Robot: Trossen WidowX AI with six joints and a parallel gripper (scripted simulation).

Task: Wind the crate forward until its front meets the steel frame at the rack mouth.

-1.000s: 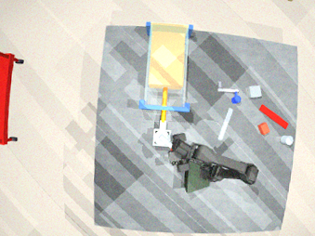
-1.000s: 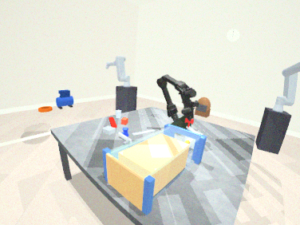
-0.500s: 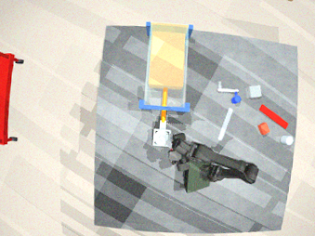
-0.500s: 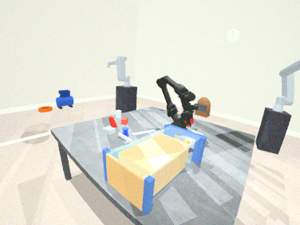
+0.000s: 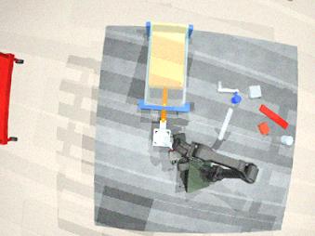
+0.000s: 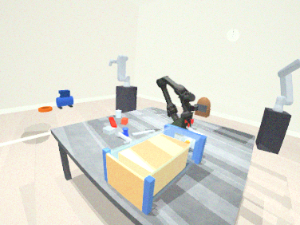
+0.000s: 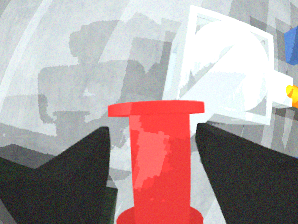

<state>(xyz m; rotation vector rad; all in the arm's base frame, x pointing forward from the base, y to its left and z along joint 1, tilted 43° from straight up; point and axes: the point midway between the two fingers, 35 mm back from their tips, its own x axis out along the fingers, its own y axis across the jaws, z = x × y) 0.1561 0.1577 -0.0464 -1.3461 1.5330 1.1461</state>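
Now: gripper tip 3 cm short of the winch handle with red grip, 1 cm to the right of it and 3 cm above it. The rest, counted from my gripper tip: blue frame: 23 cm ahead, 3 cm to the left, 3 cm below; then white bar: 11 cm ahead, 33 cm to the right, 13 cm below; then white winch: 6 cm ahead, 5 cm to the left, 10 cm below.
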